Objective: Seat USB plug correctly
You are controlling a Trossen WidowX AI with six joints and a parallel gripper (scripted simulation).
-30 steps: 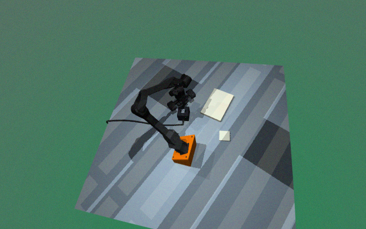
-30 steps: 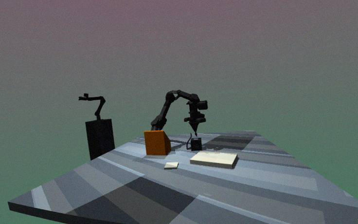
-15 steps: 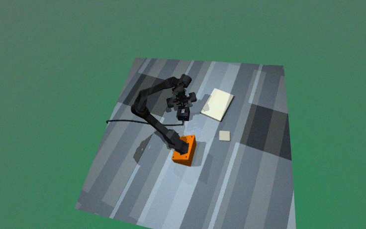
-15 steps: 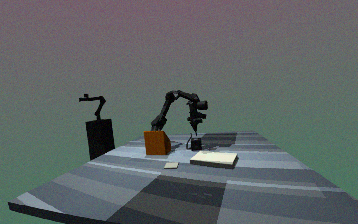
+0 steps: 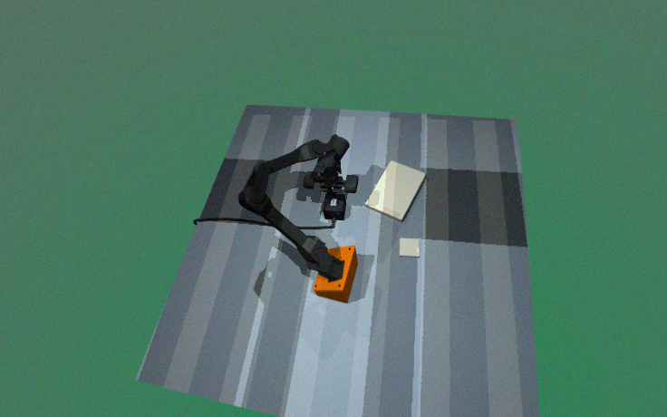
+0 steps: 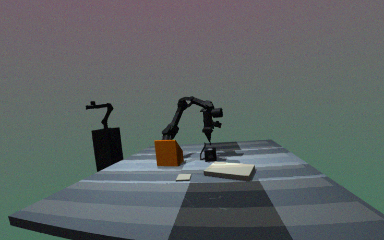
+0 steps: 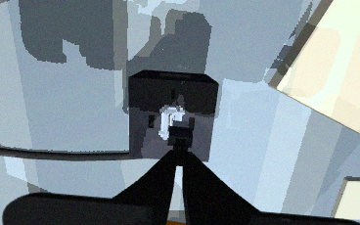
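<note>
Now: the dark USB plug 20 mm below my gripper tip. Also, from my gripper tip: flat cream slab (230 mm to the right, 120 mm below, 110 mm ahead); small cream tile (290 mm to the right, 130 mm below, 130 mm behind).
</note>
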